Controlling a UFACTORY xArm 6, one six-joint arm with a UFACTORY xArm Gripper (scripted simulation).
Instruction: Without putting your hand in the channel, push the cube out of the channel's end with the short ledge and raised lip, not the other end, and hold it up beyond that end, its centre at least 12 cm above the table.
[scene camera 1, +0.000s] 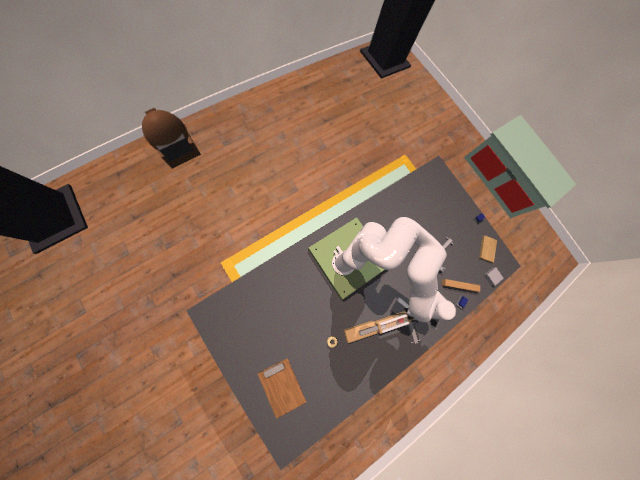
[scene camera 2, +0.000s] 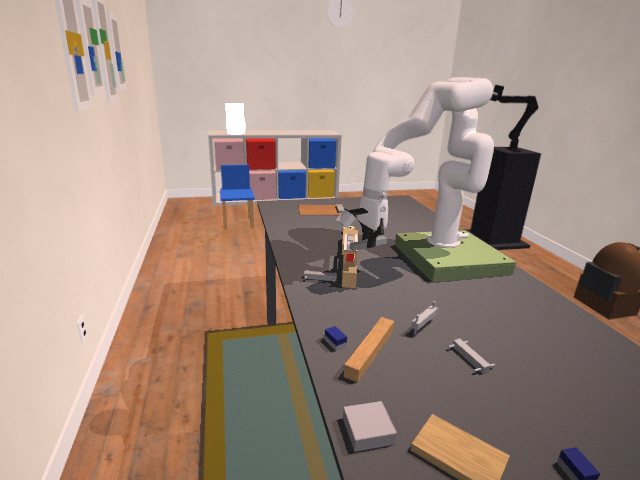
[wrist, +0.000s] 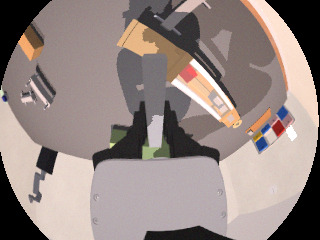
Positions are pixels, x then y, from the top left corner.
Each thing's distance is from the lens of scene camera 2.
gripper (scene camera 2: 368, 245): 1.33 m
wooden bar (scene camera 2: 361, 359): 0.95 m
